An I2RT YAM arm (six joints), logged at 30 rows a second.
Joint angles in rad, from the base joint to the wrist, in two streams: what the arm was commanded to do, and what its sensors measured. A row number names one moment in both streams.
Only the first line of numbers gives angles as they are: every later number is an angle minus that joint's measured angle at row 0.
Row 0, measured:
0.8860, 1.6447, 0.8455, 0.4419, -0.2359, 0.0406
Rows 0 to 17, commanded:
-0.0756, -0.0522, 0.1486, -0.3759, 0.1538, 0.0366
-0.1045, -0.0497, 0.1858, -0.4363, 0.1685, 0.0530
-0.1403, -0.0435, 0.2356, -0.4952, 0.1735, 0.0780
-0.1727, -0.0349, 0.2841, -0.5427, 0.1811, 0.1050
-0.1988, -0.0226, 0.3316, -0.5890, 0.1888, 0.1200
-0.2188, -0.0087, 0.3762, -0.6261, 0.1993, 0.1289
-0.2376, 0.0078, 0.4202, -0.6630, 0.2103, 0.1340
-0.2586, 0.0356, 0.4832, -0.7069, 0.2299, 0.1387
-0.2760, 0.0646, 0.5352, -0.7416, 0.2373, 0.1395
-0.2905, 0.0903, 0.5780, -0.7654, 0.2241, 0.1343
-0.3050, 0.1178, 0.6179, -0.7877, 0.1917, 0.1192
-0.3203, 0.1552, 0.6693, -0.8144, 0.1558, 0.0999
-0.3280, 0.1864, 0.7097, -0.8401, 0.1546, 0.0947
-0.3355, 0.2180, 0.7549, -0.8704, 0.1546, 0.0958
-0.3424, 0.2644, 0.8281, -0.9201, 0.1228, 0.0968
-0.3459, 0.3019, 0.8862, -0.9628, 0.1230, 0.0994
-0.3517, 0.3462, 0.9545, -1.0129, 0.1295, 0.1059
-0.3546, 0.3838, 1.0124, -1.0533, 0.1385, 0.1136
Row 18, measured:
-0.3453, 0.2983, 0.8675, -0.8514, 0.1552, 0.1011
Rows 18 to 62, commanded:
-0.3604, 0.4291, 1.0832, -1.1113, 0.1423, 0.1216
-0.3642, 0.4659, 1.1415, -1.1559, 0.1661, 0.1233
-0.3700, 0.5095, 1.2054, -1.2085, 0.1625, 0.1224
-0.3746, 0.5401, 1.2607, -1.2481, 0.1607, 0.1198
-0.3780, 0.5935, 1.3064, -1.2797, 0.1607, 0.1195
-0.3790, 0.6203, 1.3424, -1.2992, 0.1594, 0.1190
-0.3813, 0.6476, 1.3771, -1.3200, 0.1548, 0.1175
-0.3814, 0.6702, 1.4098, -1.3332, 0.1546, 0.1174
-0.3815, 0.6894, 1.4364, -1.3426, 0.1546, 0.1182
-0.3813, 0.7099, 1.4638, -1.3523, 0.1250, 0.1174
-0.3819, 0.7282, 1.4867, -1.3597, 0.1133, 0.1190
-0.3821, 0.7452, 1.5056, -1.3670, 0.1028, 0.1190
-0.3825, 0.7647, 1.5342, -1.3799, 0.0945, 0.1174
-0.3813, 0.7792, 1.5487, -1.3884, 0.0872, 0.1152
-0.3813, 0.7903, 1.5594, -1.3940, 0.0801, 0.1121
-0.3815, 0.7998, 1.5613, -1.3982, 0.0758, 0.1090
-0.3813, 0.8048, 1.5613, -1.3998, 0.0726, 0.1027
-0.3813, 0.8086, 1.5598, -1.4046, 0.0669, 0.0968
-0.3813, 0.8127, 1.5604, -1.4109, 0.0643, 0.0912
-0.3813, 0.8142, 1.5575, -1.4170, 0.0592, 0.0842
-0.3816, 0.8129, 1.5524, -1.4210, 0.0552, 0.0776
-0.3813, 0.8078, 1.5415, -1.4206, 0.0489, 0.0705
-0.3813, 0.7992, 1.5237, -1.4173, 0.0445, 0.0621
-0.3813, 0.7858, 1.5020, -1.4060, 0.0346, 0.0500
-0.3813, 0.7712, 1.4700, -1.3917, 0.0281, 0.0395
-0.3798, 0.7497, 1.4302, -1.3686, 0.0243, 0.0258
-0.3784, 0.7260, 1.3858, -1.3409, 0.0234, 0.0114
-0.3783, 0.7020, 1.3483, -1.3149, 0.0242, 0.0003
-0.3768, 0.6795, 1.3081, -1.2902, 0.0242, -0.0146
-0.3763, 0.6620, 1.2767, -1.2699, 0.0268, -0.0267
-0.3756, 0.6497, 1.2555, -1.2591, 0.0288, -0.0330
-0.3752, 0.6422, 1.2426, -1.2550, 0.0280, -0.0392
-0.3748, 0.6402, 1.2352, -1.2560, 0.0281, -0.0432
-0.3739, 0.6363, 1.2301, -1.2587, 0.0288, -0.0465
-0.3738, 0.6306, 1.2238, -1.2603, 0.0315, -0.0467
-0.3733, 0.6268, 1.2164, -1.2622, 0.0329, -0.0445
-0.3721, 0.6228, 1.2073, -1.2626, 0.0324, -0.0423
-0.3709, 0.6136, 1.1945, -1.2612, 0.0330, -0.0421
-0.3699, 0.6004, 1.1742, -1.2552, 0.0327, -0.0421
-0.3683, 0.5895, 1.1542, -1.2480, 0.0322, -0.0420
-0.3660, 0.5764, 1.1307, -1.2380, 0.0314, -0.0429
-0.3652, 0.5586, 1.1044, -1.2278, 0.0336, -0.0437
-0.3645, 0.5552, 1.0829, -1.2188, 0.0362, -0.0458
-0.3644, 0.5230, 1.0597, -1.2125, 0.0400, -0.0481
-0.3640, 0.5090, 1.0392, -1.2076, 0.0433, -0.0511
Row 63, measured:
-0.3739, 0.5860, 1.0991, -1.2073, 0.0446, 0.0027
